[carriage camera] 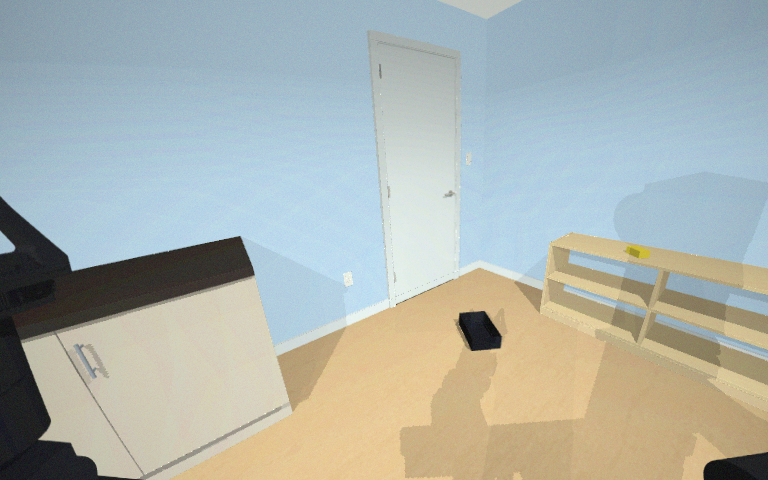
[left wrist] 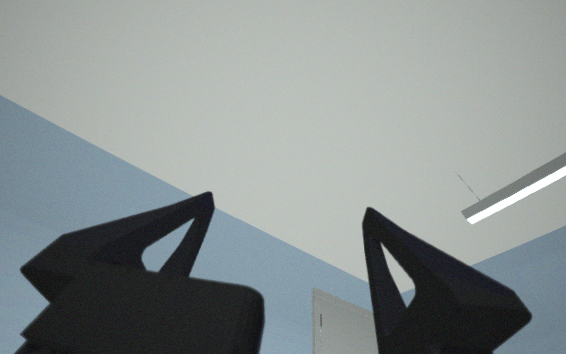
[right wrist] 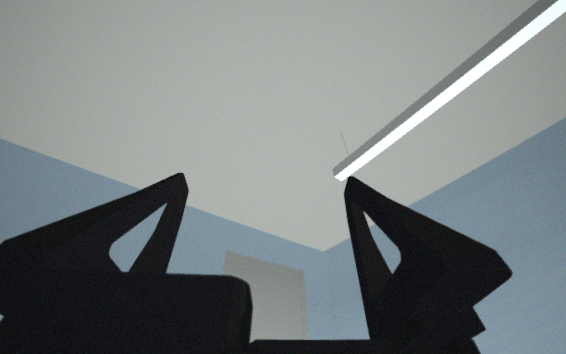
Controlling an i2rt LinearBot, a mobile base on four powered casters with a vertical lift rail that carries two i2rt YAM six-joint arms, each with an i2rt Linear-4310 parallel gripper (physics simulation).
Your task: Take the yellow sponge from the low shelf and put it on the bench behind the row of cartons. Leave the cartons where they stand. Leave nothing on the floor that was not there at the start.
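Frame: origin at the left arm's base, x ahead, y left, z up, level; centimetres.
Seen in the pictures: left gripper, fingertip midpoint: (left wrist: pixel 286 207); right gripper, fingertip midpoint: (right wrist: pixel 266 183).
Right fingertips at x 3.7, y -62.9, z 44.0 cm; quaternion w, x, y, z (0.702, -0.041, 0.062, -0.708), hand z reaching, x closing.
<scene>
A point is followed by its place in that frame.
The yellow sponge (carriage camera: pixel 638 251) {z -21.3, x 128.0, y -177.5 cm} lies on the top board of the low wooden shelf (carriage camera: pixel 696 261) {z -25.3, x 117.1, y -203.9 cm} at the right of the carriage view. The row of cartons does not show in these views. A counter with a dark top (carriage camera: pixel 169 267) {z 4.7, x 83.6, y 66.9 cm} stands at the left; I cannot tell whether it is the bench. My left gripper (left wrist: pixel 286 207) {z 43.7, x 3.3, y -0.7 cm} is open, with ceiling and wall behind its fingers, away from the sponge. My right gripper (right wrist: pixel 266 183) {z 44.0, x 3.7, y -62.9 cm} is open, also pointing up towards the ceiling and away from the sponge.
A black open tray (carriage camera: pixel 480 331) {z -86.0, x 146.1, y -90.1 cm} lies on the floor between the counter and the shelf. A white door (carriage camera: pixel 419 169) {z 30.7, x 207.4, y -54.9 cm} is in the wall at the back. The counter's pale cabinet front (carriage camera: pixel 192 373) {z -33.4, x 63.4, y 53.5 cm} has a handle (carriage camera: pixel 86 361). Dark arm parts cover the left edge of the carriage view.
</scene>
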